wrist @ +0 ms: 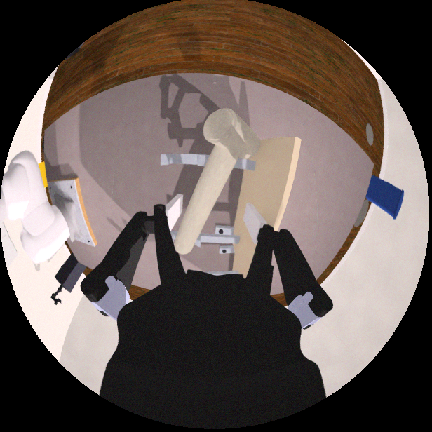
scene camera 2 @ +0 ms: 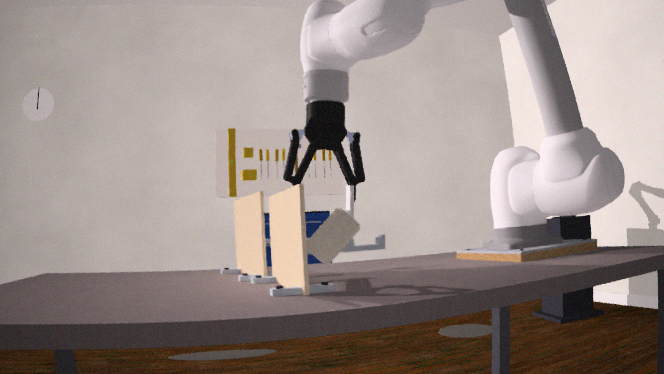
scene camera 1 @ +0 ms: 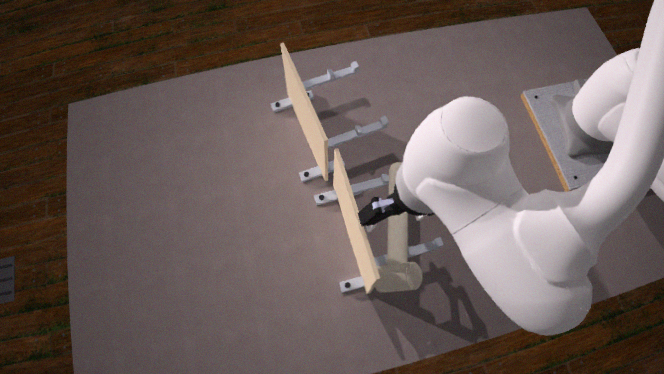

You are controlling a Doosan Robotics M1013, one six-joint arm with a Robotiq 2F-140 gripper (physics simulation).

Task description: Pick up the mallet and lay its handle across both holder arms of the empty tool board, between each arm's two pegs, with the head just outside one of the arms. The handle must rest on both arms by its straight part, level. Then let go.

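Pixels of known places: gripper, fingertip midpoint: point(scene camera 2: 324, 219) point(scene camera 1: 392, 219); arm's base at its link origin: point(scene camera 2: 521, 245) point(scene camera 1: 588, 125).
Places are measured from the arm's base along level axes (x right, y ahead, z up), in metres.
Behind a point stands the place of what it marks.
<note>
The beige mallet point(scene camera 1: 398, 240) @(x -0.296, y 0.569, z 0.090 m) point(scene camera 2: 334, 236) @(x -0.393, y 0.576, z 0.069 m) point(wrist: 207, 192) lies slantwise over the near tool board's near arm point(scene camera 1: 425, 247) @(x -0.304, y 0.506, z 0.049 m) point(wrist: 185, 159) and far arm point(scene camera 1: 370, 185) @(x -0.159, y 0.608, z 0.049 m) point(wrist: 220, 240). Its head is outside the near arm, close against the end of the upright board point(scene camera 1: 354, 220) @(x -0.261, y 0.656, z 0.127 m) point(scene camera 2: 287, 240) @(x -0.282, y 0.651, z 0.064 m) point(wrist: 267, 185), and looks tilted in scene camera 2. The handle crosses the near arm close to the board and reaches the far arm's outer tip; whether it rests on that tip peg is unclear. My gripper point(scene camera 1: 395, 222) @(x -0.256, y 0.578, z 0.102 m) point(scene camera 2: 325, 200) point(wrist: 213, 206) is open, with the handle below or between its fingers, nearer the left one in the wrist view.
A second upright board point(scene camera 1: 305, 112) @(x -0.005, y 0.742, z 0.111 m) point(scene camera 2: 249, 235) @(x -0.009, y 0.741, z 0.075 m) stands beyond the first, with two bare pegged arms. The robot's base plate point(scene camera 1: 545, 125) @(x 0.005, y 0.127, z -0.002 m) point(scene camera 2: 490, 256) @(x -0.052, y 0.130, z -0.016 m) point(wrist: 86, 215) is at the other side of the table point(scene camera 1: 175, 225) @(x -0.204, y 1.060, z -0.027 m) point(scene camera 2: 125, 300) @(x -0.395, y 0.934, z -0.027 m). A blue cabinet point(scene camera 2: 317, 220) point(wrist: 385, 196) is in the background.
</note>
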